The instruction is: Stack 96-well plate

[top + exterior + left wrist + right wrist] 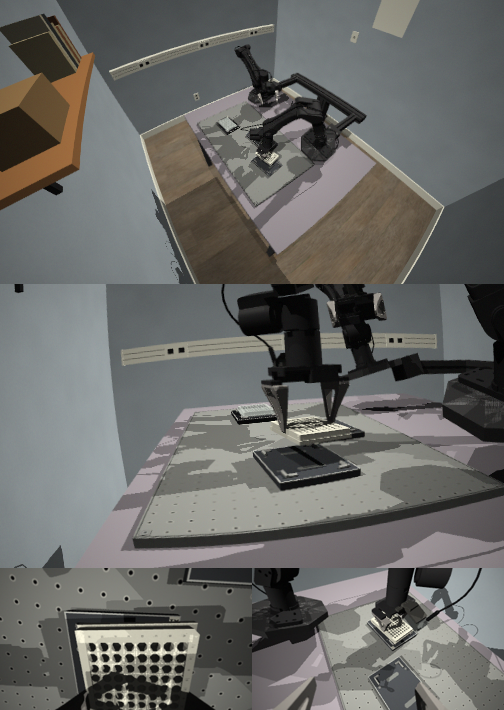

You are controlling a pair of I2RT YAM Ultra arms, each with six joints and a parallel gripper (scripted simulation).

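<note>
Now: the white 96-well plate 16 cm ahead of my right hand, 21 cm to the left of it and 20 cm below it.
</note>
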